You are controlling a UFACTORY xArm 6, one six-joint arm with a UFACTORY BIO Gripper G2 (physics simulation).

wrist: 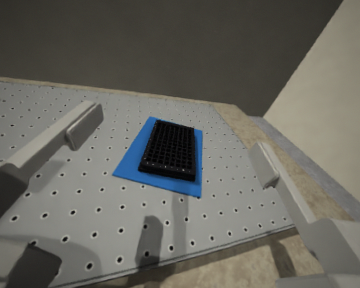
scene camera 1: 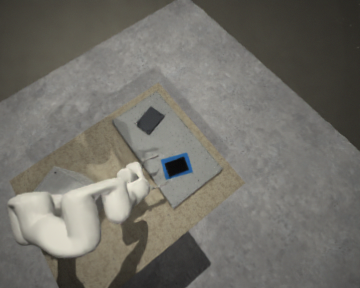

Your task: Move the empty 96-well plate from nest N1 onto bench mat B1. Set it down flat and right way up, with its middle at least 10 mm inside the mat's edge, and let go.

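Places are measured from the arm's base along level axes (x down, y back, z left), in centimetres.
Pixels of known places: hand, tool point: [wrist: 181, 145] [scene camera 1: 159, 169]; arm's base, link origin: [scene camera 1: 55, 207].
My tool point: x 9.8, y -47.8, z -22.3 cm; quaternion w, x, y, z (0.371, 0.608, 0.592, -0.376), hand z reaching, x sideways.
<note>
For each thing: its top centre in the pictures, then the offset to it from my tool point. Level surfaces: height alone.
- black 96-well plate, top centre: [wrist: 172, 142] [scene camera 1: 176, 166] dx +8.1, dy -8.8, dz -4.3 cm
- blue bench mat, surface height: dx +9.5 cm
- dark grey nest, top centre: [scene camera 1: 149, 119] dx +8.3, dy -19.5, dz +29.9 cm
- grey perforated board, surface height: dx +9.7 cm
- tan bench top, surface height: dx +11.0 cm
The black 96-well plate [scene camera 1: 176, 167] [wrist: 170, 150] lies flat and right way up on the blue bench mat [scene camera 1: 185, 157] [wrist: 129, 167], with blue showing around it; its wells face up. In the wrist view it sits somewhat toward the mat's right side. The dark grey nest [scene camera 1: 150, 120] stands on the grey board in the scene view, with no plate seen on it; it does not show in the wrist view. My gripper [scene camera 1: 155, 171] [wrist: 176, 147] is open and empty. Its fingers are wide apart, above the board and back from the plate, touching neither plate nor mat.
The grey perforated board [scene camera 1: 197, 165] [wrist: 75, 205] carries the mat and the nest. It lies on a tan bench top [scene camera 1: 227, 181] [wrist: 232, 117]. A light grey base plate [scene camera 1: 60, 176] is by the arm's base, and a dark rectangle [scene camera 1: 175, 265] shows beyond the bench's lower edge.
</note>
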